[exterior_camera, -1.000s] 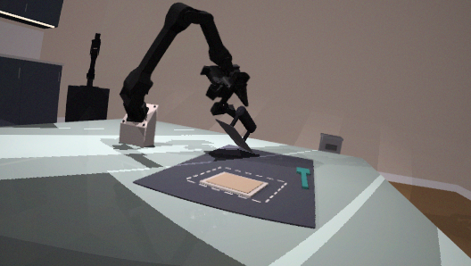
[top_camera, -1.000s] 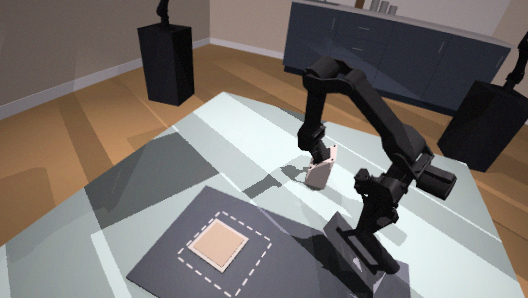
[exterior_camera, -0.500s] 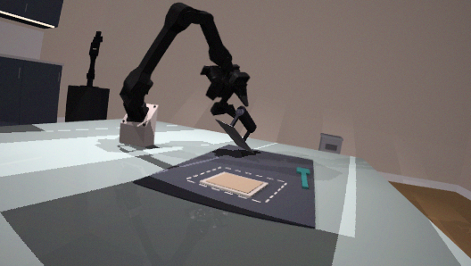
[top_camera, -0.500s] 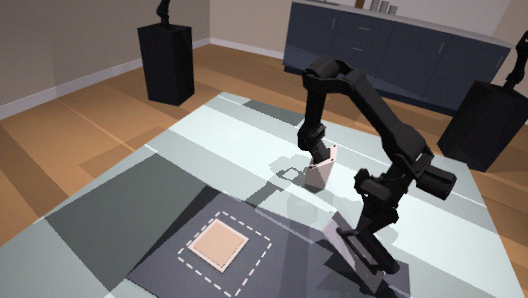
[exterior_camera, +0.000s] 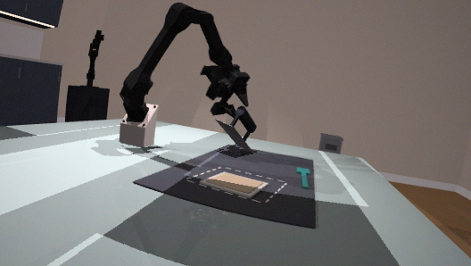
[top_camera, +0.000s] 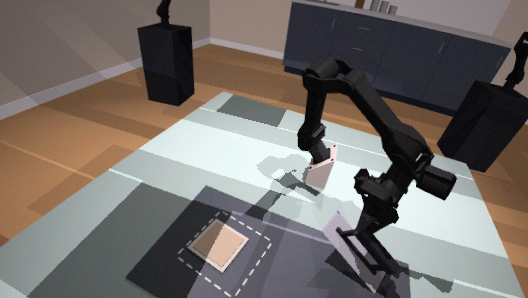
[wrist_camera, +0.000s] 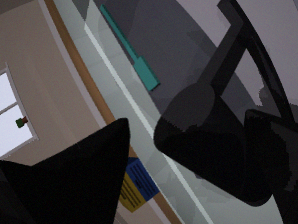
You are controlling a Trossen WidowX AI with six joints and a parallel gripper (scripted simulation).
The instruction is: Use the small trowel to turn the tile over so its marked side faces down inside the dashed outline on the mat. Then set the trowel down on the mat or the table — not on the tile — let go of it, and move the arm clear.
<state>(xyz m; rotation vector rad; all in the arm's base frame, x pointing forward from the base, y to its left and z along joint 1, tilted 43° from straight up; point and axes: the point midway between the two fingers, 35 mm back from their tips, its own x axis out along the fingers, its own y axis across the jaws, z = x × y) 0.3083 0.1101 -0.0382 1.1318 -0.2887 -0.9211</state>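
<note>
The trowel lies 1 cm behind my gripper tip, 1 cm to the left of it and 4 cm below it. The rest, counted from my gripper tip: dark mat 7 cm ahead, 15 cm to the right, 16 cm below; then teal t-shaped piece 21 cm ahead, 15 cm to the right, 14 cm below; then square peach tile 4 cm ahead, 32 cm to the right, 14 cm below.
</note>
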